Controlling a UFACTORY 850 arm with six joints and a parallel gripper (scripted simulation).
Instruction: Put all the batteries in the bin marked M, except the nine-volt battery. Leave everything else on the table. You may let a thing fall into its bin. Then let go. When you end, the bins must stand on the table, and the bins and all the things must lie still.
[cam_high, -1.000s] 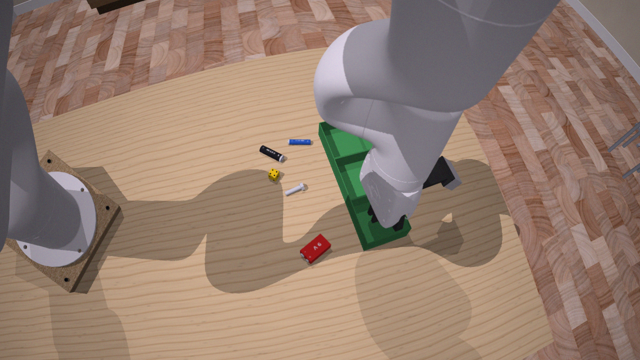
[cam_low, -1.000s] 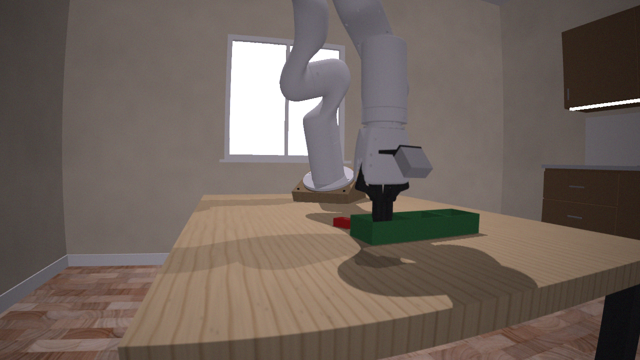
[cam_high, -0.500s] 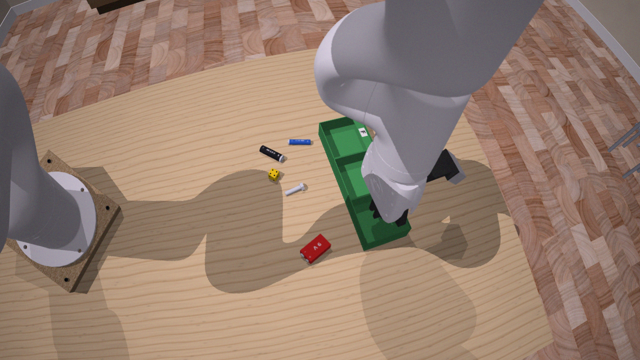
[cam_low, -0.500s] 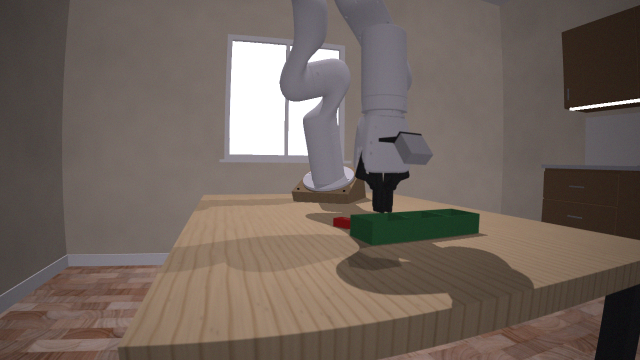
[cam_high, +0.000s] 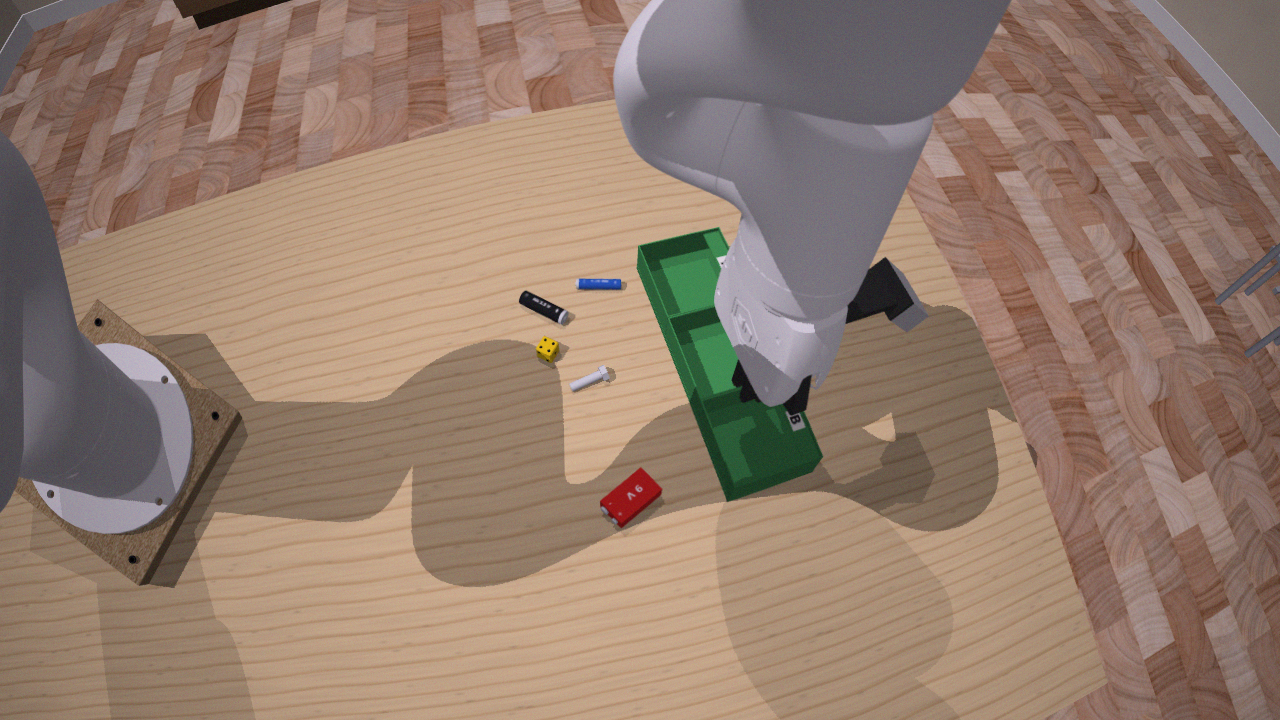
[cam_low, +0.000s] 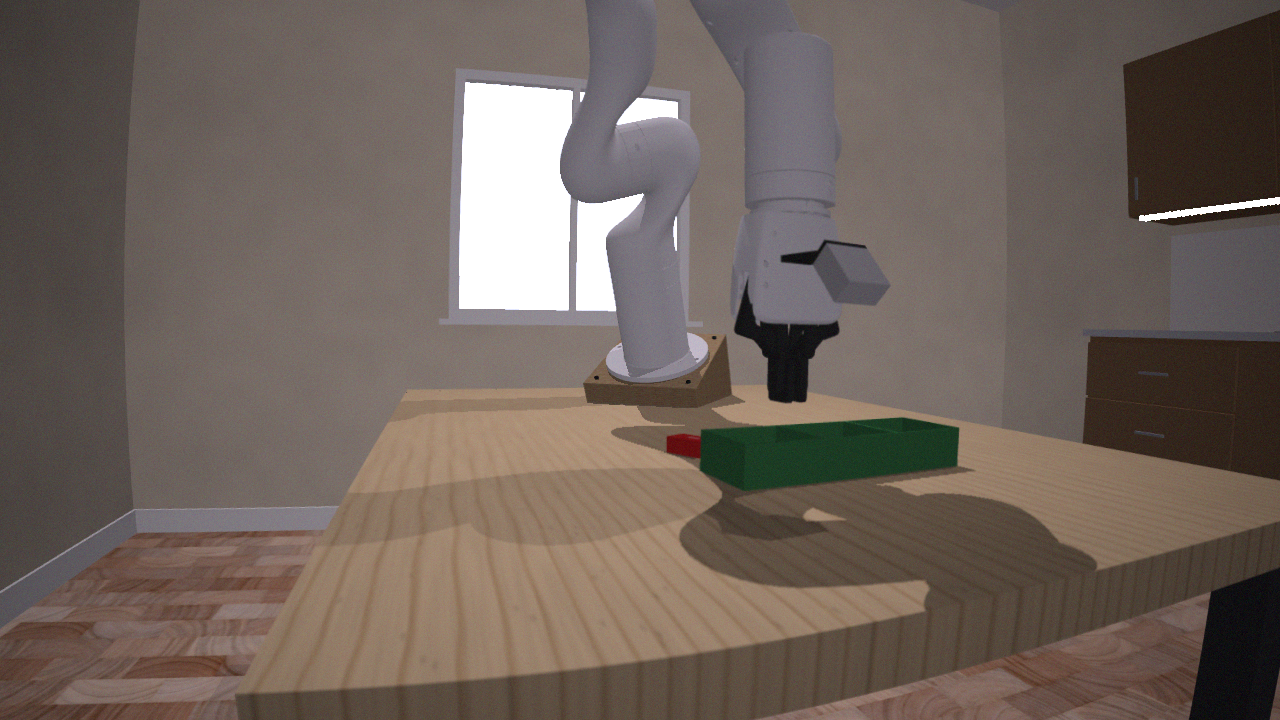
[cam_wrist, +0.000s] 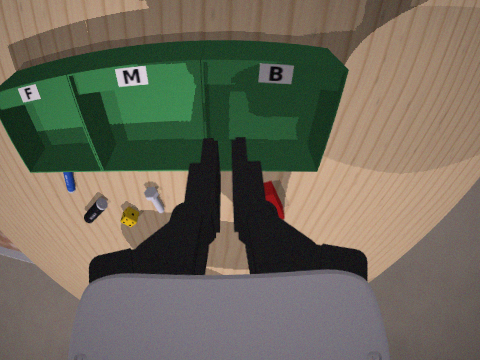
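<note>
My gripper is now 10 mm past the green three-part bin, 60 mm to the right of it and 70 mm above it. Also, from my hand: red nine-volt battery 120 mm behind, 70 mm to the right, 80 mm below; then yellow die 160 mm behind, 90 mm to the left, 80 mm below; then white bolt 120 mm behind, 60 mm to the left, 80 mm below.
</note>
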